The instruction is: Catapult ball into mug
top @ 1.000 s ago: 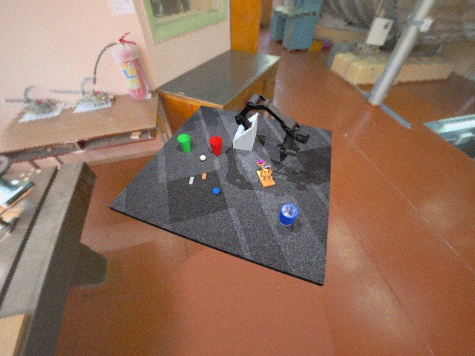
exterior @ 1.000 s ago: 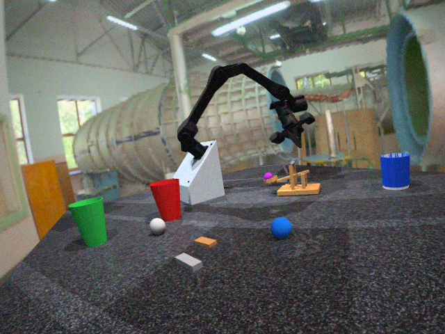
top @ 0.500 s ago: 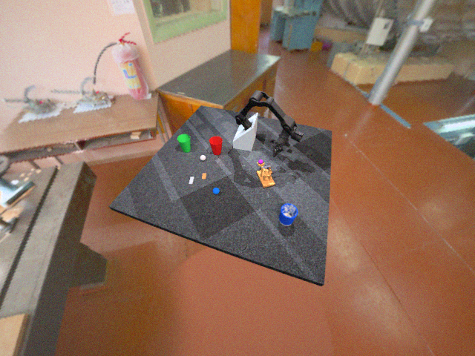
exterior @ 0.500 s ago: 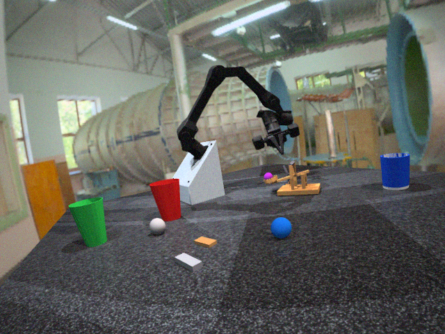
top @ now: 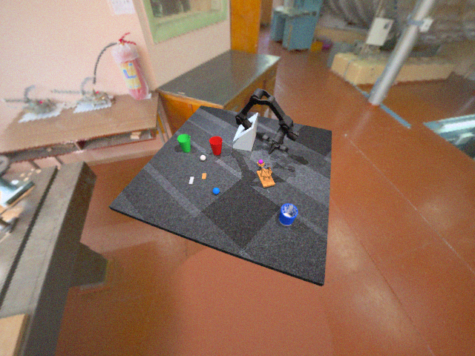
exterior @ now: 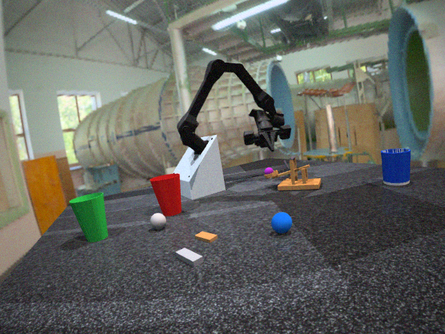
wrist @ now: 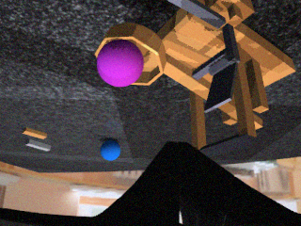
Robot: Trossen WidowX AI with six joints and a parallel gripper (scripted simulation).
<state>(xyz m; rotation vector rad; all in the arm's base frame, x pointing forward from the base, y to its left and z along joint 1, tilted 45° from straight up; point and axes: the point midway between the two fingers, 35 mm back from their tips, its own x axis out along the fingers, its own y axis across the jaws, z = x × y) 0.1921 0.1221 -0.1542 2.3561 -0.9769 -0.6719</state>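
Now: gripper tip 7 cm above the purple ball, 4 cm to the left of it and 1 cm short of it. From my gripper tip the other things lie so: blue ball: 30 cm ahead, 28 cm to the right, 11 cm below; then red cup: 40 cm to the right, 10 cm below, 6 cm behind; then catapult: 8 cm below, 7 cm ahead.
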